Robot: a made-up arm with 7 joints.
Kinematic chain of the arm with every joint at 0, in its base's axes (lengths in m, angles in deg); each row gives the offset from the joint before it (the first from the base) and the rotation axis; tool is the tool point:
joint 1: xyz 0 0 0.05 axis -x
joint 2: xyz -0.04 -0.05 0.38 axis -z
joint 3: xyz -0.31 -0.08 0 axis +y
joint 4: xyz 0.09 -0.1 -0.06 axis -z
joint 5: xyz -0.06 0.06 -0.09 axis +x
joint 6: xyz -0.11 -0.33 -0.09 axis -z
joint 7: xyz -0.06 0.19 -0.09 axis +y
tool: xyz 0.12 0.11 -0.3
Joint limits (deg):
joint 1: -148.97..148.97
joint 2: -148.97..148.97
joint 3: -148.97..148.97
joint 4: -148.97..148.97
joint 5: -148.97..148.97
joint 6: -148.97..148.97
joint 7: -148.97..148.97
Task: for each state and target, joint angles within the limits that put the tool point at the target. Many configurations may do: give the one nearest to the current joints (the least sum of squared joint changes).
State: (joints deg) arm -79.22 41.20 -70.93 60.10 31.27 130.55 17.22
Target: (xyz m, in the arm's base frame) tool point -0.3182 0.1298 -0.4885
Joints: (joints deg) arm -89.84 49.84 -60.51 43.75 4.58 137.63 11.25
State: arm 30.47 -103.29 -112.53 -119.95 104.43 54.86 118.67
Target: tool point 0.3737 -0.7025 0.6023
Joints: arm -4.50 -75.85 -126.19 -141.67 112.46 25.82 115.23
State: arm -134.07 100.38 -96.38 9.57 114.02 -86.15 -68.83
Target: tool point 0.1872 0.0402 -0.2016
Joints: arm -140.21 111.37 -111.06 17.95 105.21 -106.98 -65.30
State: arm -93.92 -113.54 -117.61 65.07 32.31 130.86 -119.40
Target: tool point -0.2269 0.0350 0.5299
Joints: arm -53.98 -137.69 -106.15 63.40 47.82 141.35 -96.06
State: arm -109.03 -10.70 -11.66 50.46 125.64 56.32 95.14
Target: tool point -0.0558 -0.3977 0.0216
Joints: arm -99.89 -9.83 6.63 51.47 105.24 60.93 85.82
